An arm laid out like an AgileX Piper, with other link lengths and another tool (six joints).
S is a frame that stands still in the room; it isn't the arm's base.
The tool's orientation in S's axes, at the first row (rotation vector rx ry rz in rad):
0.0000 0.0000 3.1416
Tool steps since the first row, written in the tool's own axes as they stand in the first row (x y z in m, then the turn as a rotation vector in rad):
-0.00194 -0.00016 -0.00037 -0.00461 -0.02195 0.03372
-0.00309 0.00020 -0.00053 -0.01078 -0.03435 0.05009
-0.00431 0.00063 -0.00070 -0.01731 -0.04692 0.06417
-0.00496 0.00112 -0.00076 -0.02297 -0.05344 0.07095
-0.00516 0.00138 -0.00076 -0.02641 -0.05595 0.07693
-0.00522 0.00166 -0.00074 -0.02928 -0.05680 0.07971
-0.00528 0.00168 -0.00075 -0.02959 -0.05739 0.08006
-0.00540 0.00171 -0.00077 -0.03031 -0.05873 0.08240
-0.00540 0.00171 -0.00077 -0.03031 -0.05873 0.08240
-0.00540 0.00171 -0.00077 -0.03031 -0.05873 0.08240
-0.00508 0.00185 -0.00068 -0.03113 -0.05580 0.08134
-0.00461 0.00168 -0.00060 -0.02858 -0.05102 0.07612
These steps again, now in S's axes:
0.00194 0.00016 -0.00037 0.00461 0.02195 0.03372
0.00309 -0.00020 -0.00053 0.01078 0.03435 0.05009
0.00431 -0.00063 -0.00070 0.01731 0.04692 0.06417
0.00496 -0.00112 -0.00076 0.02297 0.05344 0.07095
0.00516 -0.00138 -0.00076 0.02641 0.05595 0.07693
0.00522 -0.00166 -0.00074 0.02928 0.05680 0.07971
0.00528 -0.00168 -0.00075 0.02959 0.05739 0.08006
0.00540 -0.00171 -0.00077 0.03031 0.05873 0.08240
0.00540 -0.00171 -0.00077 0.03031 0.05873 0.08240
0.00540 -0.00171 -0.00077 0.03031 0.05873 0.08240
0.00508 -0.00185 -0.00068 0.03113 0.05580 0.08134
0.00461 -0.00168 -0.00060 0.02858 0.05102 0.07612

